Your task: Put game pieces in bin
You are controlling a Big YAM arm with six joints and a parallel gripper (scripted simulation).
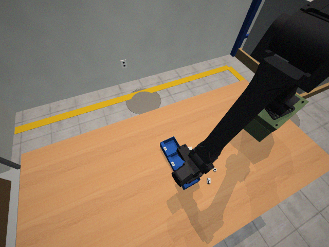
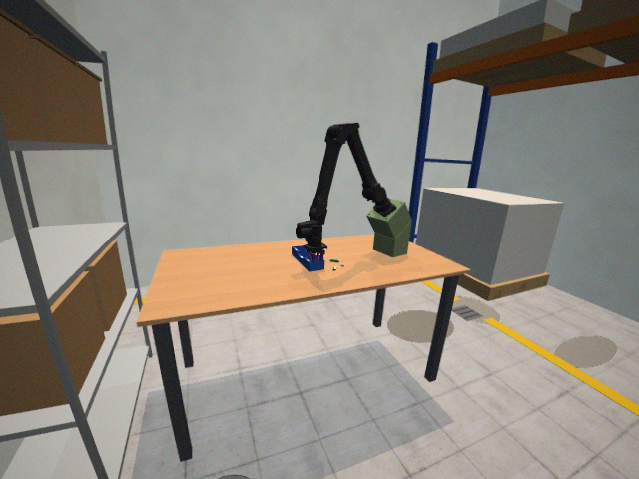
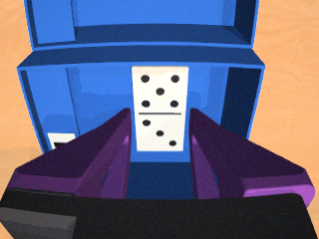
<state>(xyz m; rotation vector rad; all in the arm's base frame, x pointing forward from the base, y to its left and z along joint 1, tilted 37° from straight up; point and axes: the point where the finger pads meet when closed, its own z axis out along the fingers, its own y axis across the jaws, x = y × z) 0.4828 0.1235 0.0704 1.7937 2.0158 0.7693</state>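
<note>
Now: hand 1 cm above the white domino. The rest, counted from my hand: green cylinder: 12 cm behind, 6 cm to the right, 2 cm below; then blue bin: 2 cm ahead, 8 cm to the right; then grey nut: 14 cm behind, 2 cm below.
</note>
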